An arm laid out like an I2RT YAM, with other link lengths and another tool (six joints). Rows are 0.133 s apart.
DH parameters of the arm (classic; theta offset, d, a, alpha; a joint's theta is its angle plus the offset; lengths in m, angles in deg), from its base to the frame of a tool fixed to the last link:
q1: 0 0.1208 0.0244 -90
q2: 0 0 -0.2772 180
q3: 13.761 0 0.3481 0
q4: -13.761 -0.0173 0.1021 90
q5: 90 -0.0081 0 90
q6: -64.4 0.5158 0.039 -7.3
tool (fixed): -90 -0.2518 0 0
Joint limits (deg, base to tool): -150..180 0..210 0..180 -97..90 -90..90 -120..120
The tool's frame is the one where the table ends.
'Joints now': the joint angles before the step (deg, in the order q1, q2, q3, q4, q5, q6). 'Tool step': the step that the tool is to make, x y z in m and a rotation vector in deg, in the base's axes. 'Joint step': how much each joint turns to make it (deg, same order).
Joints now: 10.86 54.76 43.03 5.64 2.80 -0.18
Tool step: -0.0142 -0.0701 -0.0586 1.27 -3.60 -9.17
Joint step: -4.50 -4.60 -16.00 15.06 4.61 1.07
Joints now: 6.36 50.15 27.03 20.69 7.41 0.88
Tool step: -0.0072 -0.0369 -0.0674 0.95 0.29 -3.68
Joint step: -3.67 2.90 -9.80 12.36 -0.04 0.98
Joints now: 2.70 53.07 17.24 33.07 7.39 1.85
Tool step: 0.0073 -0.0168 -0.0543 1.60 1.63 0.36
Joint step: -3.55 10.46 -2.66 11.39 -4.01 1.38
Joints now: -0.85 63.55 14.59 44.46 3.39 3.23
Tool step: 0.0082 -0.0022 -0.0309 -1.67 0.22 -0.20
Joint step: -0.38 11.09 0.44 10.56 -0.05 -1.69
